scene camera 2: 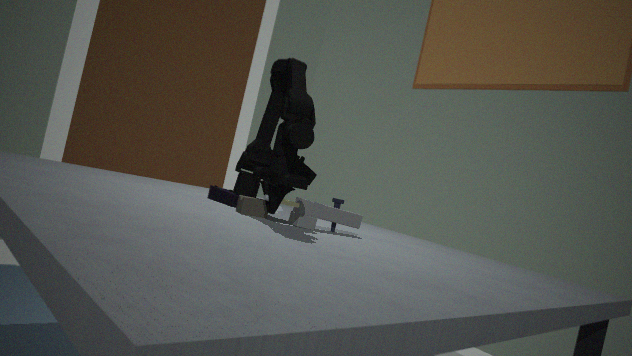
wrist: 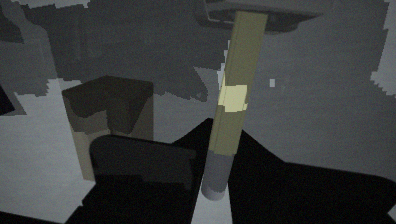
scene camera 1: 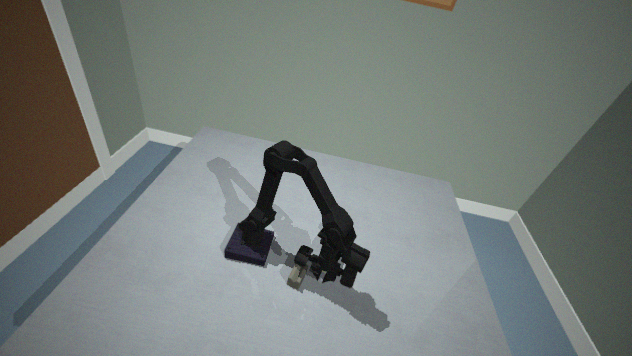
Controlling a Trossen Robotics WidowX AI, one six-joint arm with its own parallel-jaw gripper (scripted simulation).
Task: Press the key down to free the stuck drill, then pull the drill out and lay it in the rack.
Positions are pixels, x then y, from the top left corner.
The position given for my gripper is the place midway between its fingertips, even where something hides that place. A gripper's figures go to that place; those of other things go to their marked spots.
Labels:
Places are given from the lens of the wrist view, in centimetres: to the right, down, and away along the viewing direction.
my gripper [wrist: 218, 125]: 2, 1, 12
drill [wrist: 247, 34]: 2, -3, 6
tan rack [wrist: 108, 105]: -5, 0, 10
The marked spots on the tan rack and the drill are 8 cm apart.

